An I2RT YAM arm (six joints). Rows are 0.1 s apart.
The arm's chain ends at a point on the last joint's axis. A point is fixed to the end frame.
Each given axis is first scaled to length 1.
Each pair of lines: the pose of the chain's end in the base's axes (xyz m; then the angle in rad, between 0 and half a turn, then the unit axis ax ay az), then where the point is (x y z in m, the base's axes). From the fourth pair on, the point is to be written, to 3 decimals.
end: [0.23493 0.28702 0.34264 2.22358 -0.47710 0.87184 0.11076]
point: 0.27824 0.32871 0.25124
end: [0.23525 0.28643 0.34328 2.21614 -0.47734 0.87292 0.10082]
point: 0.28015 0.32673 0.25203
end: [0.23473 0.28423 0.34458 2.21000 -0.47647 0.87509 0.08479]
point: 0.28170 0.32204 0.25330
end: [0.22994 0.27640 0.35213 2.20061 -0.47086 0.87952 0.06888]
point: 0.279 0.312 0.261
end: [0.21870 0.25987 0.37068 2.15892 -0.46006 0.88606 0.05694]
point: 0.273 0.295 0.282
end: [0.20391 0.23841 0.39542 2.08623 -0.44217 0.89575 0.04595]
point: 0.265 0.273 0.312
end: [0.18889 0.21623 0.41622 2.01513 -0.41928 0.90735 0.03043]
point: 0.257 0.250 0.337
